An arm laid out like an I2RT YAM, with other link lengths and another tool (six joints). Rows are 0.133 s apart.
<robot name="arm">
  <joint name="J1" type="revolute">
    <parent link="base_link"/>
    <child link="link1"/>
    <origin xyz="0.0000 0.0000 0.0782" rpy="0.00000 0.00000 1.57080"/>
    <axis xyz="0 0 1"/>
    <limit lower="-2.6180" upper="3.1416"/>
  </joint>
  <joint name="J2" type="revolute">
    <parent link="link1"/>
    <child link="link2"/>
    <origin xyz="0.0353 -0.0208 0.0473" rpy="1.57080 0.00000 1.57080"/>
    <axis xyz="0 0 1"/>
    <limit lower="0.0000" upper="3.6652"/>
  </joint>
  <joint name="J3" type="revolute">
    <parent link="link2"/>
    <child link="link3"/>
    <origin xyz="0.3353 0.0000 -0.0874" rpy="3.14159 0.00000 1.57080"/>
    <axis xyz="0 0 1"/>
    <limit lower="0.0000" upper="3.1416"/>
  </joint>
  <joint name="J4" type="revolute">
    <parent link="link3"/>
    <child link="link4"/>
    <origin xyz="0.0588 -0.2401 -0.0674" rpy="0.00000 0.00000 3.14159"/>
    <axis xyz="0 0 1"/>
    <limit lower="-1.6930" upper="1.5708"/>
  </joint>
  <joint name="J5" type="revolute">
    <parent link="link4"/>
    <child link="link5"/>
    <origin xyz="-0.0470 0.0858 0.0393" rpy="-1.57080 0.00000 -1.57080"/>
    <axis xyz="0 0 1"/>
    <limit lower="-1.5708" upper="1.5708"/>
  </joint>
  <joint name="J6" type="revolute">
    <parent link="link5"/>
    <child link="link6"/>
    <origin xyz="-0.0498 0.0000 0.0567" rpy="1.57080 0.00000 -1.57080"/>
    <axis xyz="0 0 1"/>
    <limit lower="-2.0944" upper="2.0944"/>
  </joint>
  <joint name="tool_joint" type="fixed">
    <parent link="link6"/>
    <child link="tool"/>
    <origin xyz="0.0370 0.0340 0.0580" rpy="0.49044 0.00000 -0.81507"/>
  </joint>
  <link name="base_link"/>
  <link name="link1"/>
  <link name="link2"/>
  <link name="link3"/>
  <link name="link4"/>
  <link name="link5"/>
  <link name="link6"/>
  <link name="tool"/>
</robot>
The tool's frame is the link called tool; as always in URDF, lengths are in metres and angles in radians.
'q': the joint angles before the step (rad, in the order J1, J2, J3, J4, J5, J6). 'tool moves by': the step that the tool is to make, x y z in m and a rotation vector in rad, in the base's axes. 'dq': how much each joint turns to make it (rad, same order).
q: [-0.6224, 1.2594, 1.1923, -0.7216, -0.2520, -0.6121]
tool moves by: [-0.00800, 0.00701, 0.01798, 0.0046, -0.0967, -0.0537]
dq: [0.0012, -0.0610, -0.0011, 0.0370, 0.0000, 0.0840]
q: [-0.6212, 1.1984, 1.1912, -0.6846, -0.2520, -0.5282]
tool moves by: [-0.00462, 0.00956, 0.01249, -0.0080, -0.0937, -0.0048]
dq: [0.0091, -0.0622, -0.0256, 0.0569, -0.0175, 0.0481]
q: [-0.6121, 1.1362, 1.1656, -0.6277, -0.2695, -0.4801]
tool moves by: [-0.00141, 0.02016, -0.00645, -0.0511, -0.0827, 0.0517]
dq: [0.0645, -0.0973, -0.1267, 0.1290, 0.0095, 0.0091]
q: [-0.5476, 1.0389, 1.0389, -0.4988, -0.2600, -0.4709]
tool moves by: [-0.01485, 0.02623, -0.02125, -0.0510, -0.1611, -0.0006]
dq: [0.0988, -0.1800, -0.2444, 0.2460, 0.0782, 0.0705]
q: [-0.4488, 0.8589, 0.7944, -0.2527, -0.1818, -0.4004]
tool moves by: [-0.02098, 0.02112, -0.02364, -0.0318, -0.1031, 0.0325]
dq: [0.0641, -0.1675, -0.1816, 0.1247, 0.0272, 0.0207]
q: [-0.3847, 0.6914, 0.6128, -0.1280, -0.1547, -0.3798]
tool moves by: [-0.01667, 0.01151, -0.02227, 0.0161, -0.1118, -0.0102]
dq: [0.0534, -0.1385, -0.1488, 0.1176, 0.0545, 0.0638]
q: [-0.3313, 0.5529, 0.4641, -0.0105, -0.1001, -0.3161]
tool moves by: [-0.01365, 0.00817, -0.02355, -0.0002, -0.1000, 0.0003]
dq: [0.0522, -0.1338, -0.1404, 0.1044, 0.0503, 0.0325]
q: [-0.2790, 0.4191, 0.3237, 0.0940, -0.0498, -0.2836]
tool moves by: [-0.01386, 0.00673, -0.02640, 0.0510, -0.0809, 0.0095]
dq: [0.0055, -0.1412, -0.1087, 0.0351, -0.0017, 0.0713]
